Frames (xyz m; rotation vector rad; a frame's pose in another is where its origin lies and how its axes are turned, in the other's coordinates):
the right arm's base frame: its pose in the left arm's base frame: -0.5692 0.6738 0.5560 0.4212 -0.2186 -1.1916
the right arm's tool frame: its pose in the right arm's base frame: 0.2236 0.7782 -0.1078 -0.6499 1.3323 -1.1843
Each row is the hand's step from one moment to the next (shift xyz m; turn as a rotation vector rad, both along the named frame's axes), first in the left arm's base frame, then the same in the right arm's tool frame.
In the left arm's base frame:
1: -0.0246 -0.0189 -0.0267 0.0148 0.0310 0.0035
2: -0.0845 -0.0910 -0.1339 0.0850 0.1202 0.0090
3: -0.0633 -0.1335 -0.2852 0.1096 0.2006 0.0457
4: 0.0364 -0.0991 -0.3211 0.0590 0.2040 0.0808
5: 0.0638 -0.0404 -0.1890 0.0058 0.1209 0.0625
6: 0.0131 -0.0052 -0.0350 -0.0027 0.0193 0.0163
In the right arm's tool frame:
1: 0.0371 0.0000 0.0172 -0.0141 0.0092 -0.0301
2: 0.1593 0.0284 0.0846 -0.0704 0.0588 -0.1155
3: 0.2564 0.1467 0.1261 -0.1176 0.0536 -0.1940
4: 0.2124 0.2446 0.0964 -0.1085 -0.0071 -0.1995
5: 0.0951 0.1752 0.0411 -0.0548 -0.0354 -0.1196
6: 0.0166 0.0334 0.0054 -0.0108 -0.0126 -0.0192

